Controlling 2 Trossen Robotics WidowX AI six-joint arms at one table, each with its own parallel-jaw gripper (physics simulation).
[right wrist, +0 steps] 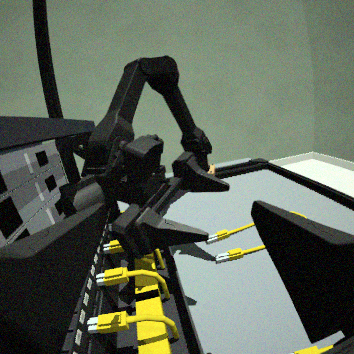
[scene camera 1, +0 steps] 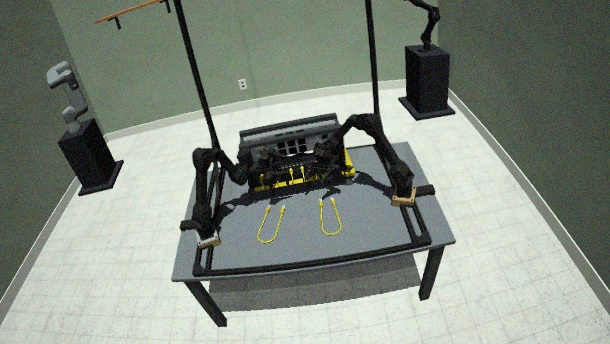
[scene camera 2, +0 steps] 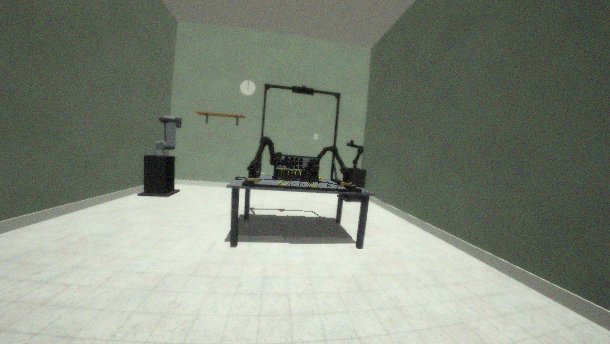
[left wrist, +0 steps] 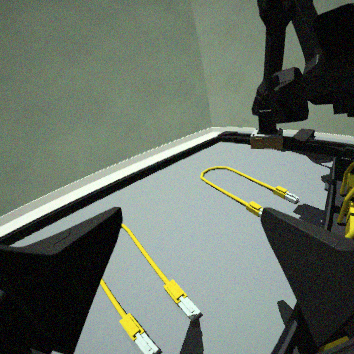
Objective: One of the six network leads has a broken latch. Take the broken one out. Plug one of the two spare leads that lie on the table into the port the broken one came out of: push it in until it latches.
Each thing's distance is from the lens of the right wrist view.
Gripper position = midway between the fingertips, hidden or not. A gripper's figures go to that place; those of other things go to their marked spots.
my left gripper [right wrist: 220, 208]: 0.22 m
my right gripper [right wrist: 180, 209]: 0.10 m
rack box [right wrist: 31, 209]: 0.27 m
